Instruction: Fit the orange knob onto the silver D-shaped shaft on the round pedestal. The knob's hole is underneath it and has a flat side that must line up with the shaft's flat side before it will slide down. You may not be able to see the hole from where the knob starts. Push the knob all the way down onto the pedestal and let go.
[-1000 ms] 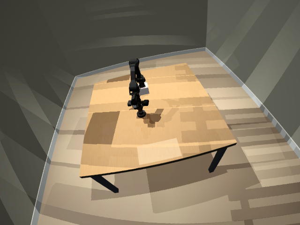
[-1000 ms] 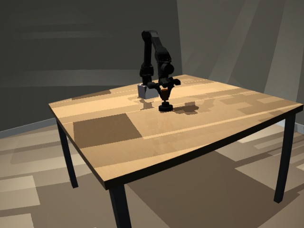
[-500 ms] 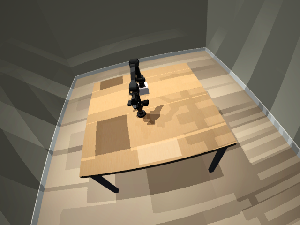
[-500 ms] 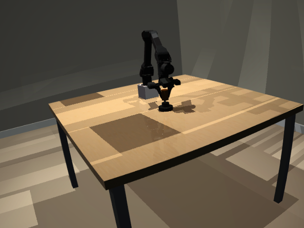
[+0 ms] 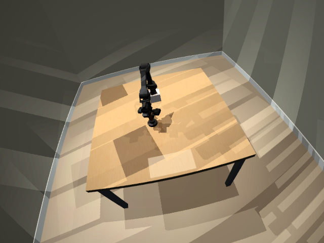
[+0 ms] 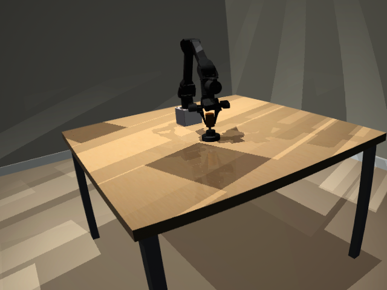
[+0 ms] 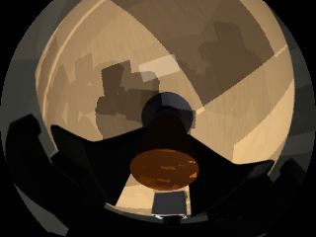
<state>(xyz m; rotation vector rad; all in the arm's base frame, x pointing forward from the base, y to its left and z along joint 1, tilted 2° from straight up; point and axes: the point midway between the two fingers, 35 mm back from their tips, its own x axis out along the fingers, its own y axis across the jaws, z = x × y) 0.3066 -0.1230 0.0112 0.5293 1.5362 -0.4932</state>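
Now: gripper tip 3 cm below the orange knob. From my gripper tip the other things lie so: round pedestal 4 cm below.
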